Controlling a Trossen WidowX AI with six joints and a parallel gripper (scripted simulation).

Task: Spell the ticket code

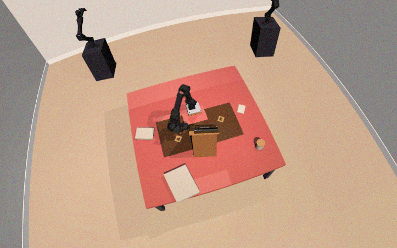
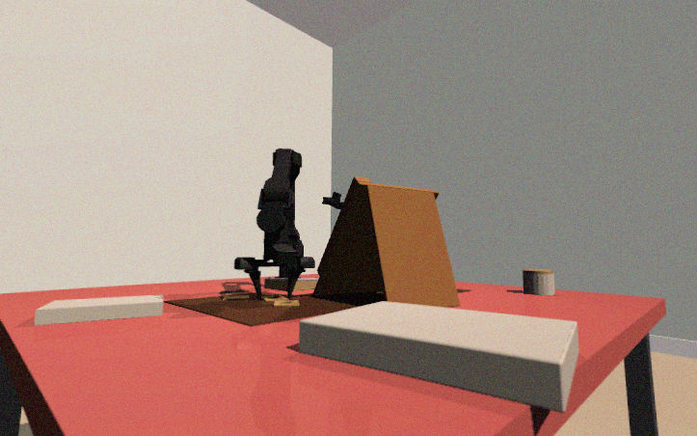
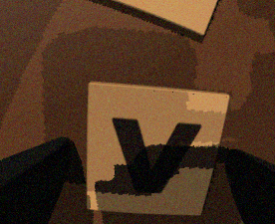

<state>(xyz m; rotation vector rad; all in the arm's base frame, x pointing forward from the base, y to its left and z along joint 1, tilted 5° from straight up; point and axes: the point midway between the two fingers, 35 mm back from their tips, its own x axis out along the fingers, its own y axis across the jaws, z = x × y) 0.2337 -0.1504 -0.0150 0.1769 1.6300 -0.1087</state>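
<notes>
Right now my gripper tip is right at the tan letter tile. The rest, counted from my gripper tip: large white slab 52 cm ahead, 2 cm to the right, 2 cm above; then flat white block 33 cm to the right, 1 cm behind, 1 cm above; then dark brown mat 18 cm to the left, 3 cm behind.
</notes>
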